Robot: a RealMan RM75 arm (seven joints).
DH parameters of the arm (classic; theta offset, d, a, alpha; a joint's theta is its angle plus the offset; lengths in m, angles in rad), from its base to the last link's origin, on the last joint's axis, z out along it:
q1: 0 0.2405 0 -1.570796
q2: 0 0 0 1.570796
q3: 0 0.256 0 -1.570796
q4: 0 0 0 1.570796
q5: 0 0.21 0 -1.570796
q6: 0 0 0 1.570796
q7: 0 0.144 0 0
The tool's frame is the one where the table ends.
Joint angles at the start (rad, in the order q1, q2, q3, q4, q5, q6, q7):
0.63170, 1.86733, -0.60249, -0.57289, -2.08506, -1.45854, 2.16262
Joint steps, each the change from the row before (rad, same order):
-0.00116, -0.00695, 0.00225, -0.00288, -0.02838, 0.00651, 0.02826
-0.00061, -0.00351, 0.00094, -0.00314, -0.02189, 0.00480, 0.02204
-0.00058, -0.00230, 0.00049, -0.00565, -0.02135, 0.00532, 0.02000
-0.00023, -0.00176, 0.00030, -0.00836, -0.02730, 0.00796, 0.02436
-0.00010, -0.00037, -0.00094, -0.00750, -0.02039, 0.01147, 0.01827
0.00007, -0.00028, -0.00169, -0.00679, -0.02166, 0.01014, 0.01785
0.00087, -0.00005, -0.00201, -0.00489, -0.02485, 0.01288, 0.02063
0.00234, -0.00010, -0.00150, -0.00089, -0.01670, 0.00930, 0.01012
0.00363, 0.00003, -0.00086, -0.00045, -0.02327, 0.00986, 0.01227
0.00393, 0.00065, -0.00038, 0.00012, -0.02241, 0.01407, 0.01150
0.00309, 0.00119, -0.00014, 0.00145, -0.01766, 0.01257, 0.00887
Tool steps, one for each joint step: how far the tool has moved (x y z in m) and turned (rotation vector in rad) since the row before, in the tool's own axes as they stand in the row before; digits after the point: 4 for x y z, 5 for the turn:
0.0005, -0.0043, -0.0034, 0.02859, 0.01447, 0.02083
0.0006, -0.0030, -0.0019, 0.02095, 0.01159, 0.01592
0.0003, -0.0027, -0.0017, 0.02129, 0.01011, 0.01222
0.0002, -0.0033, -0.0018, 0.02775, 0.01166, 0.01343
-0.0004, -0.0029, -0.0010, 0.02504, 0.00538, 0.00885
0.0000, -0.0028, -0.0008, 0.02468, 0.00761, 0.00821
0.0002, -0.0032, -0.0004, 0.02777, 0.00874, 0.01100
-0.0001, -0.0018, 0.0003, 0.01760, 0.00625, 0.00367
0.0001, -0.0021, 0.0005, 0.02154, 0.00987, 0.00401
-0.0003, -0.0023, 0.0008, 0.02312, 0.00610, 0.00375
0.0000, -0.0018, 0.0010, 0.01820, 0.00446, 0.00382

